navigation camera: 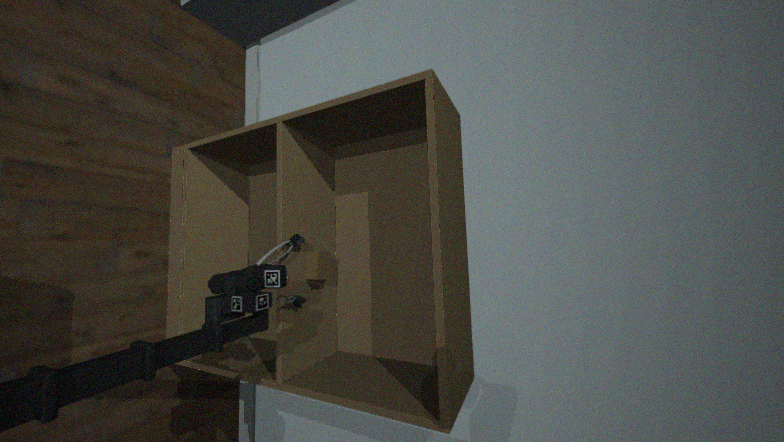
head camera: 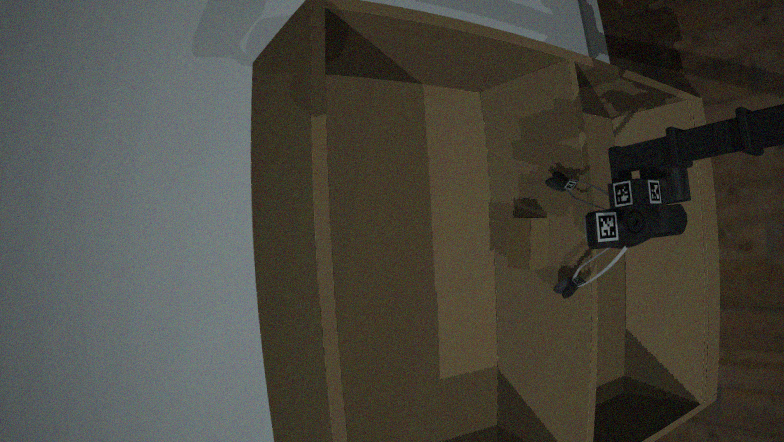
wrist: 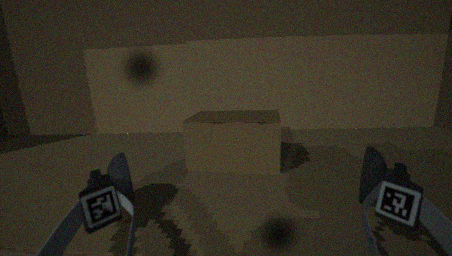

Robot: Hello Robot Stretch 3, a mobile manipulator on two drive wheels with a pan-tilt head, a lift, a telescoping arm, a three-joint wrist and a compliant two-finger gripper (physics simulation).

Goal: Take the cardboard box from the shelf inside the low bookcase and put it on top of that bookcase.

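Places are measured from the robot's base along level axes (x right, y ahead, z up), in millimetres.
Where they show: gripper, fingertip midpoint: (navigation camera: pixel 302 269) (head camera: pixel 554 235) (wrist: pixel 242 170).
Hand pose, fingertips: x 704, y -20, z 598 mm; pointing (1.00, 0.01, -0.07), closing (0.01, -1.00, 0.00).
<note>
After its pixels a point has its place.
The cardboard box (head camera: pixel 539 241) @(x 738, y -13, z 605 mm) (navigation camera: pixel 312 267) @(x 737, y -18, z 609 mm) (wrist: pixel 232 147) @(x 738, y -12, z 606 mm) sits upright on the middle shelf (head camera: pixel 543 340) @(x 763, y 172, z 580 mm) (navigation camera: pixel 307 181) @(x 755, y 265, z 581 mm) (wrist: pixel 50 160) @(x 777, y 212, z 580 mm) inside the low bookcase (head camera: pixel 285 219) @(x 740, y -62, z 1060 mm) (navigation camera: pixel 452 219) @(x 756, y 105, z 1060 mm). In the wrist view its front face and a strip of its top show near the centre. My gripper (head camera: pixel 561 235) @(x 704, y -20, z 598 mm) (navigation camera: pixel 296 271) @(x 704, y -20, z 598 mm) (wrist: pixel 242 170) @(x 704, y -20, z 598 mm) is open, with its fingers wide apart. It is at the front of the same compartment, short of the box. In the wrist view the box shows beyond the fingertips, between them and a little left of their midline. The fingers do not touch it.
The head and navigation views are turned sideways. The bookcase's top board is at the left in the head view and at the right in the navigation view. A lower compartment lies below the shelf. A pale wall (head camera: pixel 137 247) @(x 957, y -42, z 1263 mm) (navigation camera: pixel 603 219) @(x 961, y 90, z 1414 mm) stands behind. My arm (head camera: pixel 713 134) @(x 299, y -108, z 721 mm) (navigation camera: pixel 98 356) @(x 210, y -85, z 693 mm) reaches in from the front.
</note>
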